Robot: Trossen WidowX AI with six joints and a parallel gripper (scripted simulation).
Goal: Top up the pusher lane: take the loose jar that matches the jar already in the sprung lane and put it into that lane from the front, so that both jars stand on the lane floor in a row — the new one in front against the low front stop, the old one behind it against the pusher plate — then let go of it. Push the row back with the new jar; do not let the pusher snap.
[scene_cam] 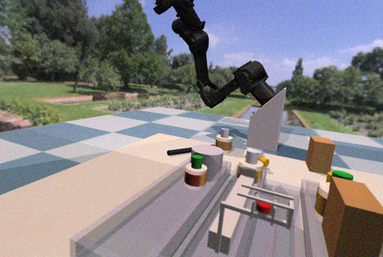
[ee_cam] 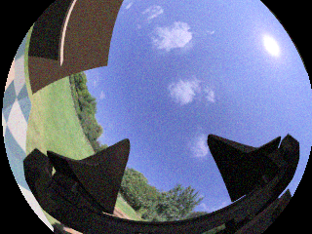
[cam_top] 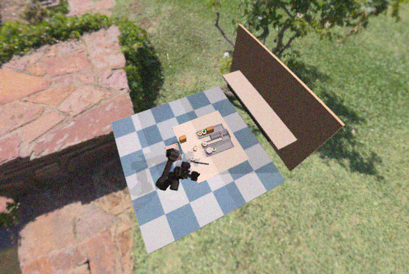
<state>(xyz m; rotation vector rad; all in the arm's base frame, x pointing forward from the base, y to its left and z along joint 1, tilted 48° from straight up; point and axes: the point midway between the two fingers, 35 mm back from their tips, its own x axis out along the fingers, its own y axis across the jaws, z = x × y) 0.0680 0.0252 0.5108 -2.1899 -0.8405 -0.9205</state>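
The black rod lies 130 mm ahead of my gripper tip, 240 mm to the left of it and 510 mm below it. Also, from my gripper tip: grey cylinder: 240 mm ahead, 320 mm to the left, 490 mm below.
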